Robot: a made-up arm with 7 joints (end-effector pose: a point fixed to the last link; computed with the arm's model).
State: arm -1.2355 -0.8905 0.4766 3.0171 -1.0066 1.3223 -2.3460
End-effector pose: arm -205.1 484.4 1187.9 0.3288 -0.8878 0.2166 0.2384
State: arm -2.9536 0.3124 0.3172 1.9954 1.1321 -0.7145 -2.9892
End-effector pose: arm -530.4 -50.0 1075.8 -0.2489 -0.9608 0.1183 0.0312
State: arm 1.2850 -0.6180 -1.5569 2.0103 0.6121 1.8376 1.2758
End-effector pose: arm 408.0 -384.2 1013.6 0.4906 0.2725 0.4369 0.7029
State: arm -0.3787 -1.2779 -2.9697 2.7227 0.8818 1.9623 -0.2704
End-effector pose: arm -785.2 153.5 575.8 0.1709 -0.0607 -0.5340 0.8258
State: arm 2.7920 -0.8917 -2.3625 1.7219 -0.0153 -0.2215 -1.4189
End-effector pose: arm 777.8 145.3 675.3 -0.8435 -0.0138 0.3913 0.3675
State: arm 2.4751 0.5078 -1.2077 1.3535 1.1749 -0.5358 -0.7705
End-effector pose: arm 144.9 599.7 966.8 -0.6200 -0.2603 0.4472 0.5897
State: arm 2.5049 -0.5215 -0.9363 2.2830 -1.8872 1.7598 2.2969
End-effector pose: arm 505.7 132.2 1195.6 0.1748 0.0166 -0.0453 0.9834
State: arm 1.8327 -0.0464 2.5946 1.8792 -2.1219 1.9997 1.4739
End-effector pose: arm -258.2 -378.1 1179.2 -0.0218 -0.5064 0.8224 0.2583
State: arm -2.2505 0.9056 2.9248 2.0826 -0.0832 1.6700 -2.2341
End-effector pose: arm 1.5 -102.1 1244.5 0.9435 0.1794 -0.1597 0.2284
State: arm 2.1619 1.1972 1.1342 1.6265 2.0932 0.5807 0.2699
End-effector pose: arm -688.8 235.2 458.7 -0.1122 -0.8888 -0.4264 0.1249
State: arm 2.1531 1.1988 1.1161 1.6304 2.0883 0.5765 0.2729
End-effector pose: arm -683.6 248.9 450.3 -0.1151 -0.8864 -0.4334 0.1150
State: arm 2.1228 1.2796 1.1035 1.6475 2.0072 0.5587 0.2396
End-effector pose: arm -670.3 274.6 402.9 -0.1152 -0.8758 -0.4577 0.1009
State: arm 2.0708 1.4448 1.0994 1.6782 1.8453 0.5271 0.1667
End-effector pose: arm -643.0 301.4 315.0 -0.1094 -0.8561 -0.4979 0.0853
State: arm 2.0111 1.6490 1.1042 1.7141 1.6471 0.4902 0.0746
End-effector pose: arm -604.4 309.9 213.6 -0.0985 -0.8320 -0.5409 0.0744
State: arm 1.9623 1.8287 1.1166 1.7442 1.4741 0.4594 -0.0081
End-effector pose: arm -569.5 297.1 133.6 -0.0885 -0.8110 -0.5738 0.0720
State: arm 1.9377 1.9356 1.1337 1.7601 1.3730 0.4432 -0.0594
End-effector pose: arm -552.7 279.5 93.9 -0.0852 -0.7992 -0.5901 0.0764
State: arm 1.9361 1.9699 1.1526 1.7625 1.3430 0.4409 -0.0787
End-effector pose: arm -553.7 269.0 87.7 -0.0882 -0.7965 -0.5922 0.0841
